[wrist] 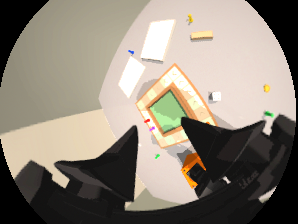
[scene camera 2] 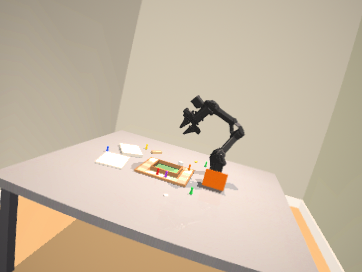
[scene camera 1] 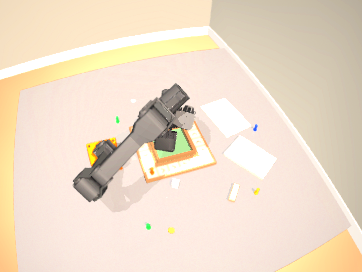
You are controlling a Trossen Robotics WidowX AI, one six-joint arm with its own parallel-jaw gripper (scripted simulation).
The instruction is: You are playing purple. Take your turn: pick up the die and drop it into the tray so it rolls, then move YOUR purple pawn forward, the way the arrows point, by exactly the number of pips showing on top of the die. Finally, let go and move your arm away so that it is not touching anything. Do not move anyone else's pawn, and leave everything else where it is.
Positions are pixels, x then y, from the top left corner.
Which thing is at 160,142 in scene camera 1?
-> My gripper.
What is my gripper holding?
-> Nothing.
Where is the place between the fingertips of my gripper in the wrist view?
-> At 159,124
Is my gripper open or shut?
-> Open.
